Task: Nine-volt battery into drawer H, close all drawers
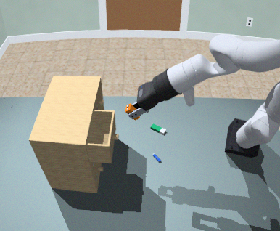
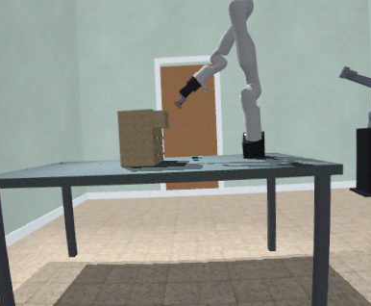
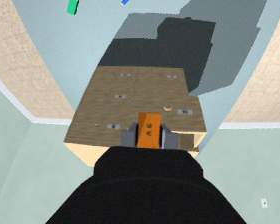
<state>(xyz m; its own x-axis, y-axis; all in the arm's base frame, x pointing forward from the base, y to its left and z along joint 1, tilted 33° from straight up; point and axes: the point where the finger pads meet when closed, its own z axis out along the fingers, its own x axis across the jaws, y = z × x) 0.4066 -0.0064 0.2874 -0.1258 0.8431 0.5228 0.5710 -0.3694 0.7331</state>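
My hand is 15 cm short of the drawer, 6 cm to the right of it and 11 cm above it. Round my hand: blue cylinder (7 cm behind, 8 cm to the right, 34 cm below); then nine-volt battery (1 cm ahead).
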